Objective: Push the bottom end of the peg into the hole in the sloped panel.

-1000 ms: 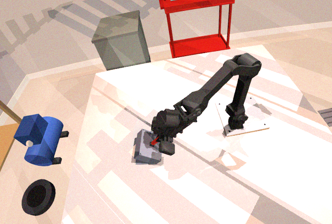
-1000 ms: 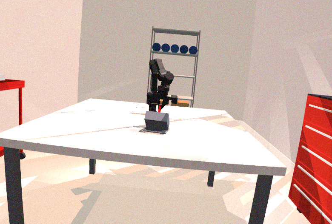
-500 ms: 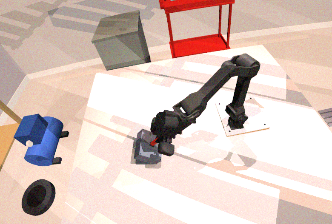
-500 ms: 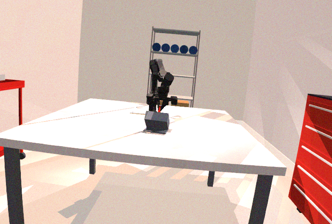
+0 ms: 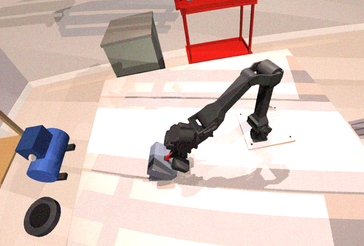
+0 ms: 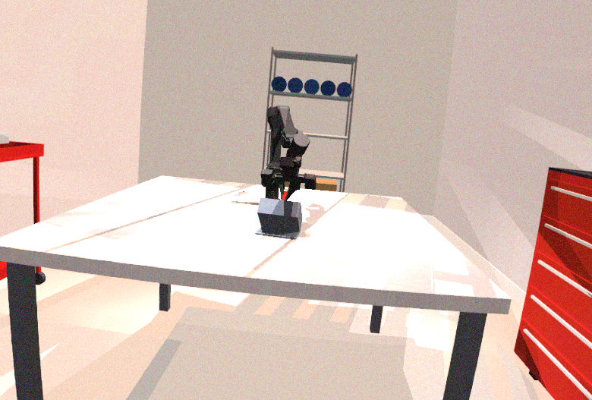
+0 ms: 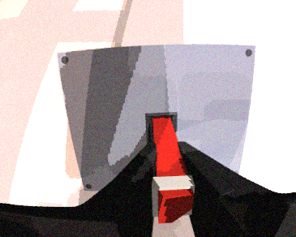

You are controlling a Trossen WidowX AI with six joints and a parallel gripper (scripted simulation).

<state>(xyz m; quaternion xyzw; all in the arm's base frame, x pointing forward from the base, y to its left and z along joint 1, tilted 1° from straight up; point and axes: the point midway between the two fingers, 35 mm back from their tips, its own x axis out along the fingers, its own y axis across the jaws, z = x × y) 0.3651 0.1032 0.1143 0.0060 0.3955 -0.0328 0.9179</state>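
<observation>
My gripper tip is 4 cm short of the sloped panel and 5 cm above it. The rest, counted from my gripper tip: peg: 1 cm behind, 1 cm above.
</observation>
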